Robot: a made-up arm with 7 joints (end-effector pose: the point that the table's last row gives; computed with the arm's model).
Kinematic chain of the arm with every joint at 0, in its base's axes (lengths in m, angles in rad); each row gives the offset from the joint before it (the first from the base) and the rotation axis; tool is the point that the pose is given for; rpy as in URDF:
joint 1: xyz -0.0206 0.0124 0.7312 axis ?
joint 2: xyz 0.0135 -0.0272 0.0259 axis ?
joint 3: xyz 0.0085 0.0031 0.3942 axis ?
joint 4: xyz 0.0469 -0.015 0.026 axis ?
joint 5: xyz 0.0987 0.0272 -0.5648 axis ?
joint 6: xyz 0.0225 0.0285 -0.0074 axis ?
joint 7: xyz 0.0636 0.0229 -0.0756 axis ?
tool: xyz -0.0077 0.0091 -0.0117 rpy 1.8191 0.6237 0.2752
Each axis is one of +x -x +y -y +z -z.
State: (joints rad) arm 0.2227 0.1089 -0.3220 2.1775 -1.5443 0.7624 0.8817
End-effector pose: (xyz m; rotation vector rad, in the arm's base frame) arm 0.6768 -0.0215 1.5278 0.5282 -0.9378 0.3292
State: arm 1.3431 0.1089 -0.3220 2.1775 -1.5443 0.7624 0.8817
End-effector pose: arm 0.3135 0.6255 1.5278 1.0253 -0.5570 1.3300
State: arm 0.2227 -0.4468 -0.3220 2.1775 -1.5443 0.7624 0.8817
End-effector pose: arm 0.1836 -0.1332 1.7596 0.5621 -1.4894 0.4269
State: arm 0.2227 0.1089 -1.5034 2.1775 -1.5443 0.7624 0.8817
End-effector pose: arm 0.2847 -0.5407 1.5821 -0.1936 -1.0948 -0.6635
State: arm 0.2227 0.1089 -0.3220 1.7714 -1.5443 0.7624 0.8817
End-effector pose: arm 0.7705 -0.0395 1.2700 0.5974 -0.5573 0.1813
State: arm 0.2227 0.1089 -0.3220 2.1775 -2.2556 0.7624 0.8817
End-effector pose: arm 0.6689 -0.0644 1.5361 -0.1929 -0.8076 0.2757
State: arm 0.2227 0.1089 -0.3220 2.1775 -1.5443 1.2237 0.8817
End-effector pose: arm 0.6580 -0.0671 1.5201 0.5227 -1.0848 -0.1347
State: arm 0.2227 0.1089 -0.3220 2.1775 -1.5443 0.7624 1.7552
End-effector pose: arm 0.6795 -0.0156 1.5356 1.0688 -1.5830 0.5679
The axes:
joint 1: +z
joint 2: +y
joint 3: +z
joint 4: -y
joint 5: -z
joint 6: +y
joint 7: -z

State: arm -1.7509 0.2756 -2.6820 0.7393 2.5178 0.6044 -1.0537
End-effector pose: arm -0.1780 0.5483 0.9019 -2.4435 -1.7976 -0.3594
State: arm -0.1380 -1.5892 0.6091 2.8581 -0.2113 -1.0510 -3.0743
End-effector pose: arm -1.0054 0.1864 0.6927 -0.2635 -2.6079 -1.5444
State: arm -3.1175 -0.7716 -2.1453 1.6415 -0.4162 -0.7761 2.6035
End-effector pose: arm 0.5813 0.6262 1.0729 -1.8971 -0.1324 0.6778
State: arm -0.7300 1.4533 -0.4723 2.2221 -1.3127 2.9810 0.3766
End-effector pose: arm 0.4132 -0.6927 0.4683 -0.9615 0.2737 -2.8325
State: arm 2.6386 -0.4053 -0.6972 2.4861 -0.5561 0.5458 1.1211
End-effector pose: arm 0.1312 0.1663 1.8357 -2.3743 -0.4565 -1.0270
